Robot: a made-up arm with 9 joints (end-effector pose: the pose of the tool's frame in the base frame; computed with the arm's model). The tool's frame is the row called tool.
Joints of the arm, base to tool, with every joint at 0 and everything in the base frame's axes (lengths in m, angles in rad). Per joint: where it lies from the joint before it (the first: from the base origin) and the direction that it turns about. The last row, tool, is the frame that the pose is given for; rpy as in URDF.
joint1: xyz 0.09 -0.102 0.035 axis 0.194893 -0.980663 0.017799
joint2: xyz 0.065 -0.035 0.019 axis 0 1 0
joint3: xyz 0.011 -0.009 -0.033 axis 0 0 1
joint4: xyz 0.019 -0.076 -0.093 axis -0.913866 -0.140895 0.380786
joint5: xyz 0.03 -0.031 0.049 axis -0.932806 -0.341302 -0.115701
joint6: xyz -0.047 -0.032 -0.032 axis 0 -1 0
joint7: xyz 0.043 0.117 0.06 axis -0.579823 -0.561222 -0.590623
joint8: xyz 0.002 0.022 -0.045 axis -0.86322 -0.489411 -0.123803
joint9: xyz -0.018 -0.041 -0.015 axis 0 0 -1
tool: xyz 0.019 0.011 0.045 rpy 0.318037 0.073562 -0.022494
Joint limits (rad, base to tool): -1.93..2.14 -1.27..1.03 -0.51..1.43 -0.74..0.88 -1.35..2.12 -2..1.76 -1.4..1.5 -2.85..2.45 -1.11..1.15
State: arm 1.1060 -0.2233 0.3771 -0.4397 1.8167 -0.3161 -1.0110 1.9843 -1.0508
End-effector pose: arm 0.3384 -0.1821 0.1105 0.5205 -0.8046 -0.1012 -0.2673
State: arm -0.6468 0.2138 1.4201 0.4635 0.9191 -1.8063 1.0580 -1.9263 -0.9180
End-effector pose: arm 0.1745 -0.1439 -0.2086 0.6769 0.2105 0.6331 0.3108
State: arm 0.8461 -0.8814 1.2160 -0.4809 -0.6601 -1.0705 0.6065 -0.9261 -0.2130
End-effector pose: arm 0.1984 -0.1273 0.1748 0.8645 0.0035 0.2832 0.4152
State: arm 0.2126 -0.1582 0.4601 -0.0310 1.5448 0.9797 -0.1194 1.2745 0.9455
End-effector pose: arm 0.2818 -0.2179 -0.1190 0.1093 0.0618 0.9718 -0.1997
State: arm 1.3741 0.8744 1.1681 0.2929 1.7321 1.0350 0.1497 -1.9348 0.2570
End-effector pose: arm 0.2694 -0.0695 0.0510 0.5903 -0.3511 -0.2996 0.6622
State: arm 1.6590 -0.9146 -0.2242 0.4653 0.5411 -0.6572 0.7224 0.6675 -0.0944
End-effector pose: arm 0.1176 -0.2295 0.2482 0.1830 0.0072 -0.5634 -0.8056
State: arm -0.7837 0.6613 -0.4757 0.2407 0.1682 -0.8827 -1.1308 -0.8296 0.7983
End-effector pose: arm 0.0007 -0.1889 -0.0202 0.3164 -0.0450 -0.6795 0.6605
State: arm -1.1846 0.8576 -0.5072 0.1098 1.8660 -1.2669 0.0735 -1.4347 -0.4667
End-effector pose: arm 0.0651 -0.3580 0.0950 0.4678 -0.4705 0.5410 -0.5168
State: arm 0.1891 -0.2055 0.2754 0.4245 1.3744 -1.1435 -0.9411 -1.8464 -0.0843
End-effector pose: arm 0.3279 -0.2499 -0.0661 0.5777 0.7401 0.2637 -0.2214
